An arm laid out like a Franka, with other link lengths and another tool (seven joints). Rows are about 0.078 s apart.
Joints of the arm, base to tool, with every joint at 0 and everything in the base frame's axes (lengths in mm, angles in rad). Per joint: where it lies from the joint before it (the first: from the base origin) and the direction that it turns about. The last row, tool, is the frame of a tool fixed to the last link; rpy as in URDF.
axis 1: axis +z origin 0 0 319.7
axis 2: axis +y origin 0 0 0
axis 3: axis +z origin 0 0 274.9
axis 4: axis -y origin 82.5 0 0
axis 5: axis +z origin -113 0 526.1
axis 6: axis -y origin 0 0 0
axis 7: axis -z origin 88.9 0 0
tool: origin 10 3 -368.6 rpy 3.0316 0 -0.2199
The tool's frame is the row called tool.
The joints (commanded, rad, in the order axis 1, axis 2, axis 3, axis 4, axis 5, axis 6, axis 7), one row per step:
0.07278, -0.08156, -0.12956, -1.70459, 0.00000, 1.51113, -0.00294
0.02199, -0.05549, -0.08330, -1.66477, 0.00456, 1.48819, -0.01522
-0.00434, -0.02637, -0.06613, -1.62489, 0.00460, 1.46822, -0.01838
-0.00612, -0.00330, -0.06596, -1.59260, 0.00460, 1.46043, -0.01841
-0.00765, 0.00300, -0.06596, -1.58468, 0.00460, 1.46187, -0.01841
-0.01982, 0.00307, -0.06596, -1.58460, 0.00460, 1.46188, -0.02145
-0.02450, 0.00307, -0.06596, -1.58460, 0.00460, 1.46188, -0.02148
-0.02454, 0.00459, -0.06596, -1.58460, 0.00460, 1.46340, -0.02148
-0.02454, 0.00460, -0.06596, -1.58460, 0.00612, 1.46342, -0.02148
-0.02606, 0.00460, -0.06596, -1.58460, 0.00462, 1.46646, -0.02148
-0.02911, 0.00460, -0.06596, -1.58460, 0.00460, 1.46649, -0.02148
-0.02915, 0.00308, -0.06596, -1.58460, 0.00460, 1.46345, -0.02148
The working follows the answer.
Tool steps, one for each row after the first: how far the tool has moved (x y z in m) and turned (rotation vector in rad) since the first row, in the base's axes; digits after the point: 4 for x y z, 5 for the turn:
0.0025, -0.0015, 0.0055, 0.00058, 0.00856, 0.00728
0.0057, -0.0078, 0.0087, -0.00119, 0.01776, 0.00126
0.0116, -0.0093, 0.0118, -0.00280, 0.01639, -0.00033
0.0143, -0.0105, 0.0123, -0.00342, 0.01336, -0.00187
0.0137, -0.0185, 0.0123, -0.00299, 0.01331, -0.01103
0.0135, -0.0216, 0.0123, -0.00295, 0.01332, -0.01568
0.0140, -0.0217, 0.0114, -0.00305, 0.01332, -0.01572
0.0141, -0.0211, 0.0114, -0.00154, 0.01319, -0.01574
0.0151, -0.0228, 0.0116, -0.00328, 0.01028, -0.01726
0.0149, -0.0248, 0.0116, -0.00329, 0.01026, -0.02031
0.0138, -0.0247, 0.0124, -0.00306, 0.01177, -0.02034

Tool pose at each row, in the base's axes (x y z in m, rotation vector in rad; rounded; the steps above come from the unrounded poses):
0.6474, -0.0334, 0.3080, 3.00118, -0.40234, -0.19409
0.6499, -0.0349, 0.3135, 3.00089, -0.39054, -0.20640
0.6531, -0.0412, 0.3167, 2.99622, -0.39868, -0.22015
0.6590, -0.0427, 0.3199, 2.99474, -0.40116, -0.21782
0.6616, -0.0439, 0.3204, 2.99459, -0.40378, -0.21327
0.6611, -0.0519, 0.3204, 2.99368, -0.41757, -0.21410
0.6608, -0.0550, 0.3204, 2.99300, -0.42457, -0.21451
0.6614, -0.0551, 0.3195, 2.99289, -0.42464, -0.21449
0.6614, -0.0545, 0.3195, 2.99440, -0.42473, -0.21470
0.6625, -0.0562, 0.3196, 2.99312, -0.42726, -0.21004
0.6623, -0.0582, 0.3196, 2.99264, -0.43185, -0.21026
0.6611, -0.0581, 0.3205, 2.99252, -0.43174, -0.21257

